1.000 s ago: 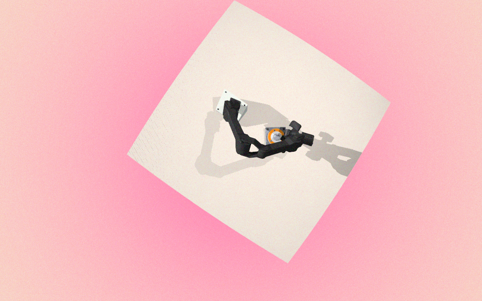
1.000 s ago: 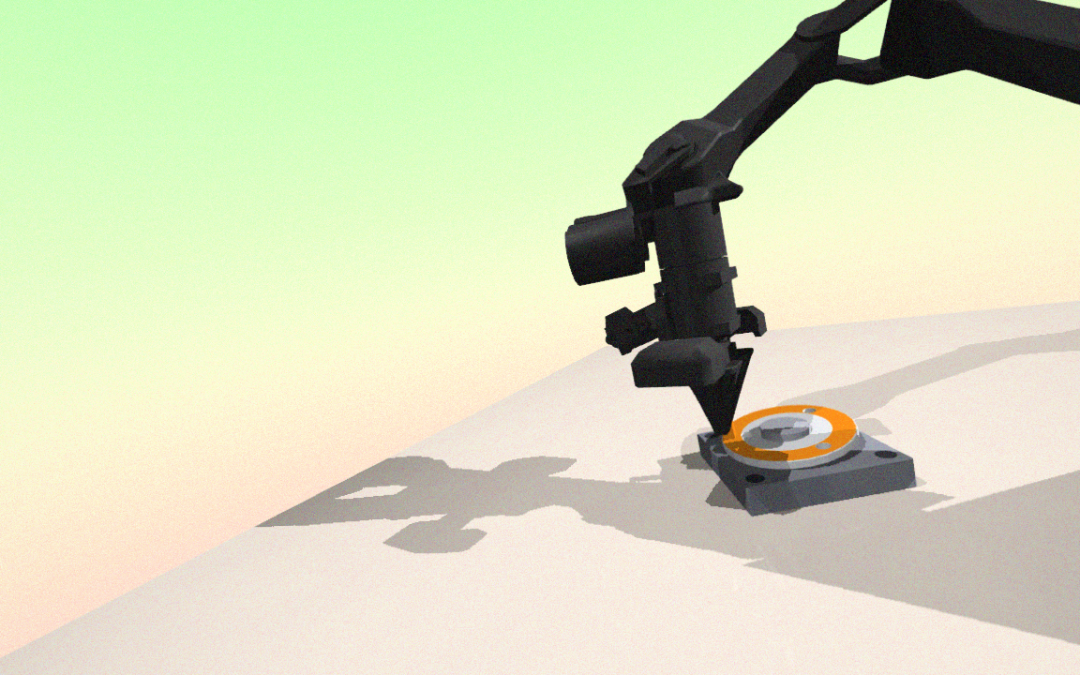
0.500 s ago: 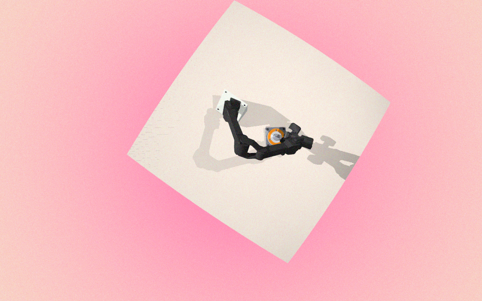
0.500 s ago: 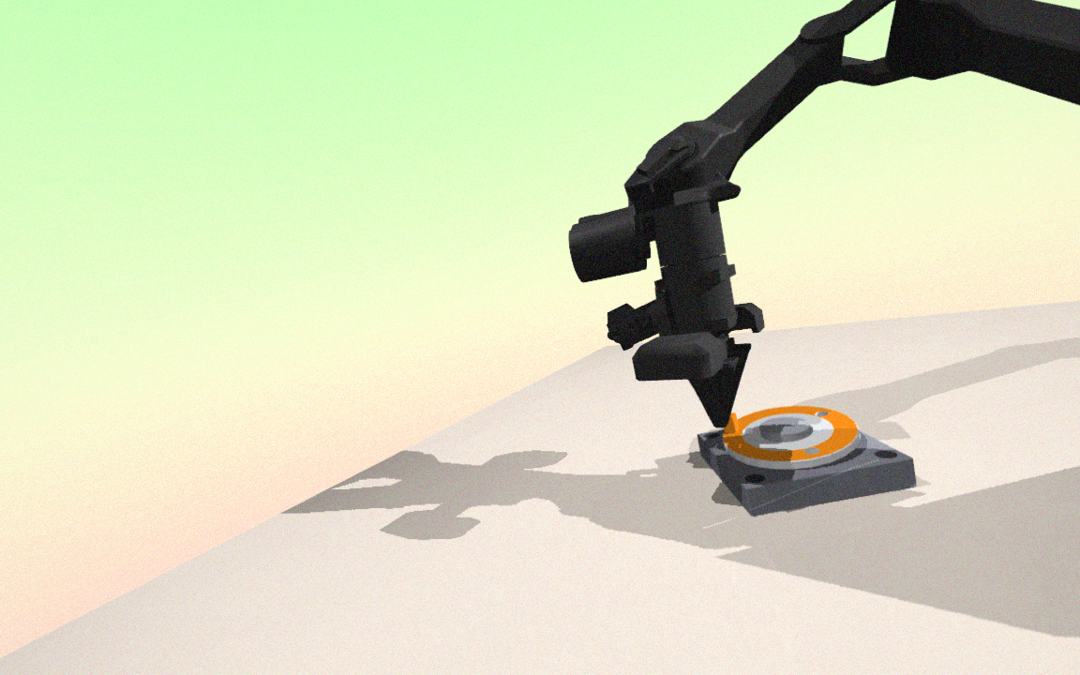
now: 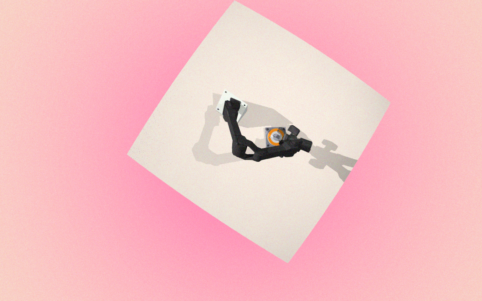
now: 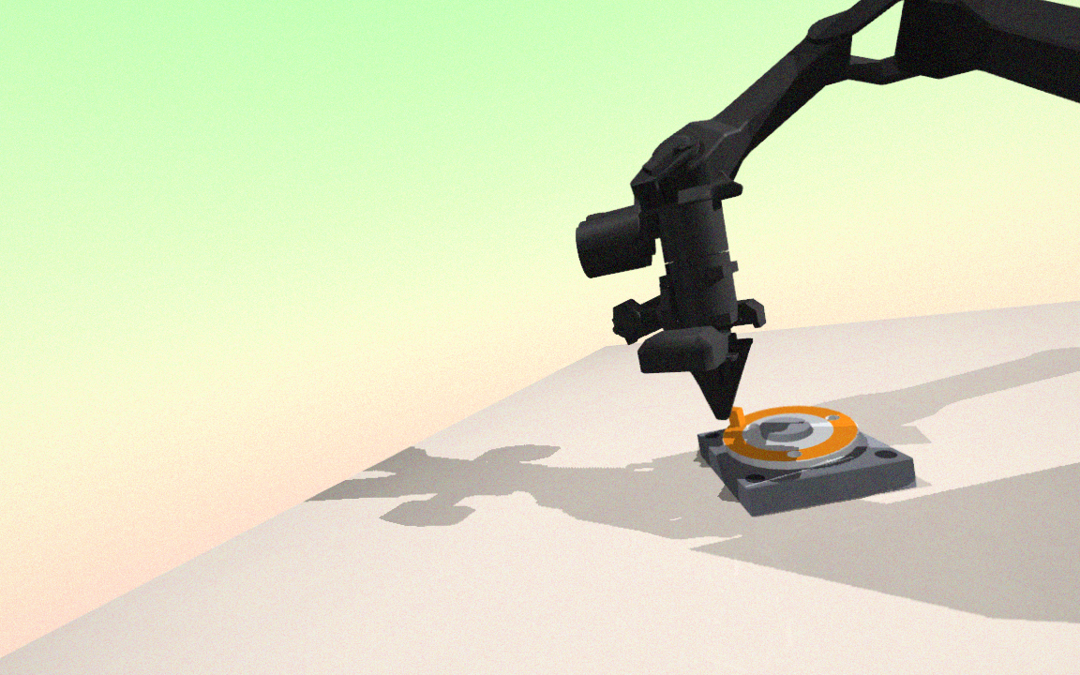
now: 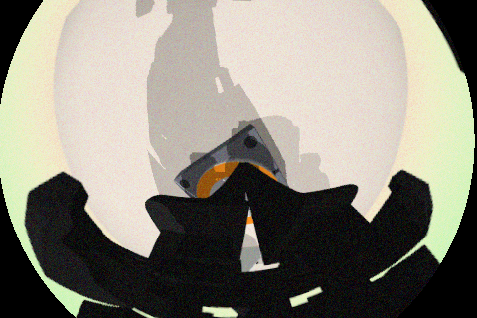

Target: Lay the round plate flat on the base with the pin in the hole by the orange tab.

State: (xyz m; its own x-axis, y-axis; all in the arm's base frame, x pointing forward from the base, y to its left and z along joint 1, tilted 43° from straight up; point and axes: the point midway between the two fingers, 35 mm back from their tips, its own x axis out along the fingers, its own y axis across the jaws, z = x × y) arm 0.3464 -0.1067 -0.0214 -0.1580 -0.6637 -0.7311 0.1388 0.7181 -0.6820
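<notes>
My gripper tip is 3 cm past the round plate and 1 cm above it. Also, from my gripper tip: square grey base: 5 cm behind, 1 cm to the left, 2 cm below.
</notes>
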